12 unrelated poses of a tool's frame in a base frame.
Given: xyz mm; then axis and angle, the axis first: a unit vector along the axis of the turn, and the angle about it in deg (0 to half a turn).
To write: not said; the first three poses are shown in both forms.
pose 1, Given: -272.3, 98.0, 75.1, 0.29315, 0.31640, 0.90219, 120.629
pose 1, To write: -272.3, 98.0, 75.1, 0.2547, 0.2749, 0.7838, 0.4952
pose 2, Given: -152.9, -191.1, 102.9, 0.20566, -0.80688, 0.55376, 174.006
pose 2, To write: -152.9, -191.1, 102.9, 0.2054, -0.8058, 0.5530, 0.0523
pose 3, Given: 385.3, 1.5, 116.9, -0.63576, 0.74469, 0.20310, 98.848
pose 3, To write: 385.3, 1.5, 116.9, -0.4829, 0.5656, 0.1543, 0.6505
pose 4, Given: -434.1, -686.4, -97.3, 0.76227, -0.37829, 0.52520, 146.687
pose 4, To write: -434.1, -686.4, -97.3, 0.7303, -0.3624, 0.5032, 0.2866
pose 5, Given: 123.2, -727.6, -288.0, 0.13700, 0.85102, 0.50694, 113.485
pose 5, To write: 123.2, -727.6, -288.0, 0.1146, 0.7116, 0.4239, 0.5484
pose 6, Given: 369.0, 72.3, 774.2, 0.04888, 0.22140, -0.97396, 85.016
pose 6, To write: 369.0, 72.3, 774.2, 0.0330, 0.1496, -0.6581, 0.7372
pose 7, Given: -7.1, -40.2, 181.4, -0.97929, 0.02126, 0.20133, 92.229
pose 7, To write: -7.1, -40.2, 181.4, -0.7058, 0.0153, 0.1451, 0.6932
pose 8, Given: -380.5, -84.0, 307.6, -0.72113, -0.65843, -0.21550, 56.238
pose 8, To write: -380.5, -84.0, 307.6, -0.3399, -0.3103, -0.1016, 0.8820
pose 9, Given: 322.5, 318.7, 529.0, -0.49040, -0.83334, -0.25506, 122.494
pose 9, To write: 322.5, 318.7, 529.0, -0.4299, -0.7306, -0.2236, 0.4810
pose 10, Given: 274.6, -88.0, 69.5, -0.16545, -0.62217, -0.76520, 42.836
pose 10, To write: 274.6, -88.0, 69.5, -0.0604, -0.2272, -0.2794, 0.9309
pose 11, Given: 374.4, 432.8, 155.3, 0.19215, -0.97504, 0.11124, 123.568
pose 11, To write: 374.4, 432.8, 155.3, 0.1693, -0.8592, 0.0980, 0.4728
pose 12, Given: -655.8, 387.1, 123.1, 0.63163, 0.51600, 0.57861, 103.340
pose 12, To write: -655.8, 387.1, 123.1, 0.4955, 0.4048, 0.4539, 0.6202
